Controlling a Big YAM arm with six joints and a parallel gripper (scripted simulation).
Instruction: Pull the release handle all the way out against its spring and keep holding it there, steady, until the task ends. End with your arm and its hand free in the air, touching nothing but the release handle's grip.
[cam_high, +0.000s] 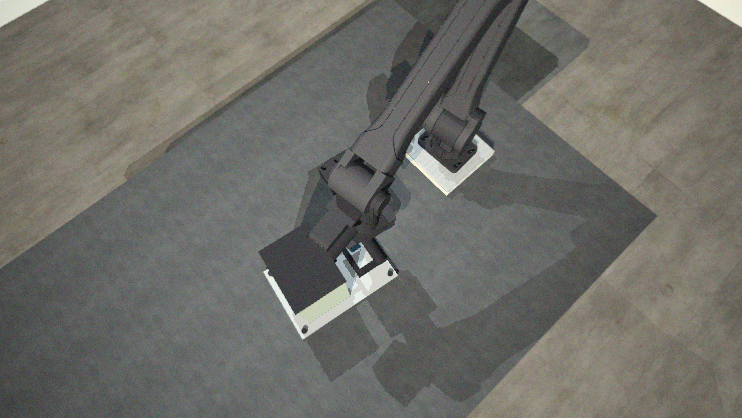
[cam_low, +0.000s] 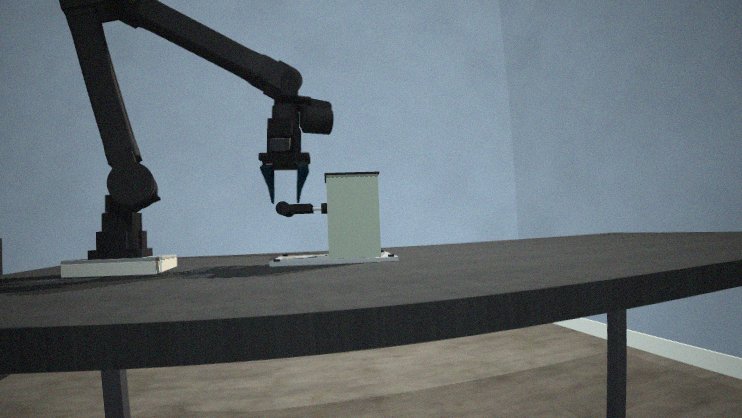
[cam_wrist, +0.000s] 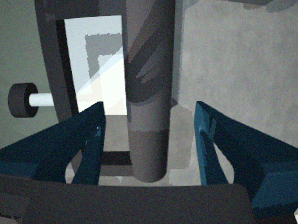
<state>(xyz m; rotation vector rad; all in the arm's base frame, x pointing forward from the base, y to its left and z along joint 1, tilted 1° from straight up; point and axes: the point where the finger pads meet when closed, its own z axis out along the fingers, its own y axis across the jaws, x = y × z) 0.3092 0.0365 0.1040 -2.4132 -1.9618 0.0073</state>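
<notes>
The release handle lies 5 cm ahead of my hand, 2 cm below it and 1 cm to the right of it.
</notes>
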